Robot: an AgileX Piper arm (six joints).
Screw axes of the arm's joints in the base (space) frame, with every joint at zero. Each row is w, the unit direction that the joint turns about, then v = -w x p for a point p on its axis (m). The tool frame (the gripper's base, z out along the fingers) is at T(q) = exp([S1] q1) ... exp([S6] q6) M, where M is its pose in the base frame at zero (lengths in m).
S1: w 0 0 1 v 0.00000 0.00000 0.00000
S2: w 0 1 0 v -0.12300 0.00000 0.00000
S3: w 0 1 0 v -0.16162 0.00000 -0.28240
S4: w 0.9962 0 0.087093 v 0.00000 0.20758 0.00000
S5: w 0 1 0 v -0.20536 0.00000 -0.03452
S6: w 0.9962 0 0.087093 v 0.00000 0.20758 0.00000
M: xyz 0.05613 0.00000 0.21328 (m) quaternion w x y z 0.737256 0 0.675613 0
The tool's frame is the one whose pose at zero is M.
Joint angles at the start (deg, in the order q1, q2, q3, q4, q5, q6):
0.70, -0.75, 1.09, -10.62, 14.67, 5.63
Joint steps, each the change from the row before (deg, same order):
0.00, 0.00, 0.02, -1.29, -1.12, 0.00
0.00, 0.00, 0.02, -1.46, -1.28, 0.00
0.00, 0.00, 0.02, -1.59, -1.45, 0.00
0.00, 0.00, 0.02, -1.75, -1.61, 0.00
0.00, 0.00, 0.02, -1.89, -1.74, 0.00
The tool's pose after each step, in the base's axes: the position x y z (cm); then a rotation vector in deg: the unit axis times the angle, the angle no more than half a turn. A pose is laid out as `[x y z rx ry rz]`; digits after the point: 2 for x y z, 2 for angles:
[5.52 -0.37 18.65 -3.68 98.62 -6.27]
[5.55 -0.38 18.84 -4.82 97.30 -7.43]
[5.58 -0.37 19.06 -6.08 95.79 -8.65]
[5.60 -0.35 19.31 -7.51 94.11 -9.94]
[5.62 -0.31 19.57 -9.09 92.28 -11.28]

